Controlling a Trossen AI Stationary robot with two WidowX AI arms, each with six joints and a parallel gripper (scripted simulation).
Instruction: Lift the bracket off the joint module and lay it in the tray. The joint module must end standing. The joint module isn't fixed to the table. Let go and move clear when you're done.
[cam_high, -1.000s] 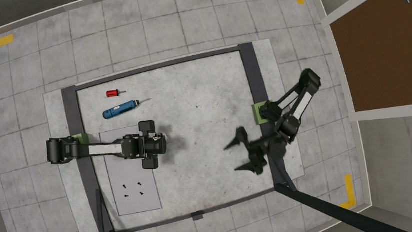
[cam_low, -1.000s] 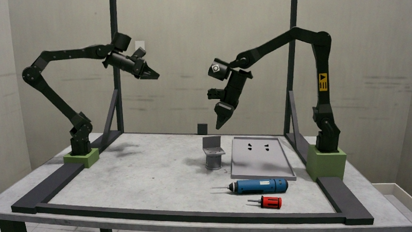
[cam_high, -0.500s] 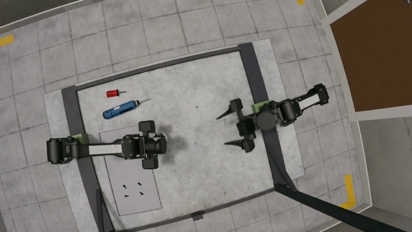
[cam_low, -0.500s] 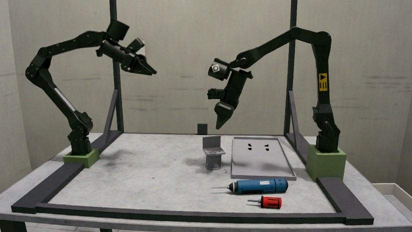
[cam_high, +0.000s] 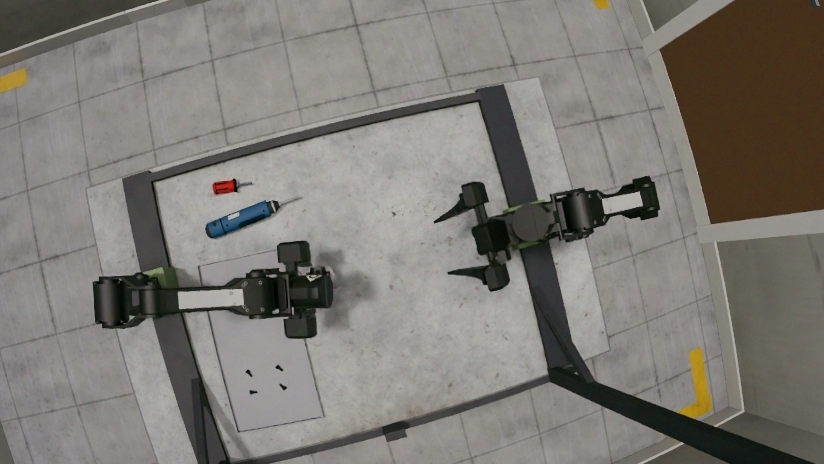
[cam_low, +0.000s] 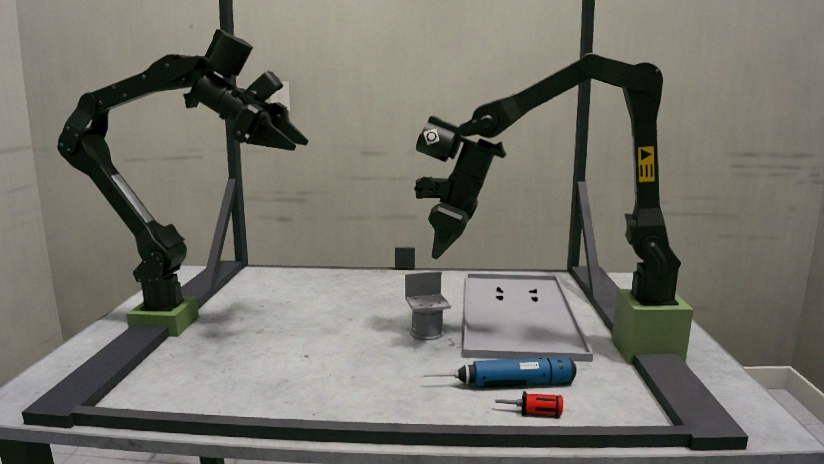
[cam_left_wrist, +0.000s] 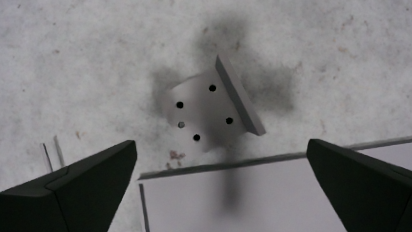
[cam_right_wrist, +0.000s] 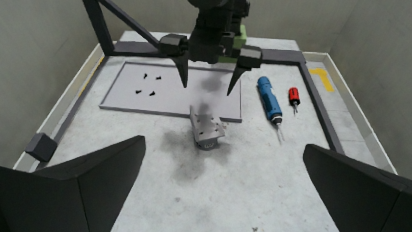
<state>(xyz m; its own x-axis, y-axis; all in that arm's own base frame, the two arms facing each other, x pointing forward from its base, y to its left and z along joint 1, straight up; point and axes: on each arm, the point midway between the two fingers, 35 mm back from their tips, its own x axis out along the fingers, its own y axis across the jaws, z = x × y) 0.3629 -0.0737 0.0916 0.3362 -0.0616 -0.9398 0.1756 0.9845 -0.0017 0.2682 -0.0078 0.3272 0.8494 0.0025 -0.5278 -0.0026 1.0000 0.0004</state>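
Right now the grey l-shaped bracket is 120 mm below my left hand, 30 mm to the right of it and 10 mm ahead of it. Also, from my left hand: red stubby screwdriver (260 mm ahead, 180 mm below, 140 mm to the left); flat grey tray (190 mm below, 150 mm to the left, 110 mm behind); grey cylindrical joint module (160 mm below, 30 mm to the right, 10 mm ahead).
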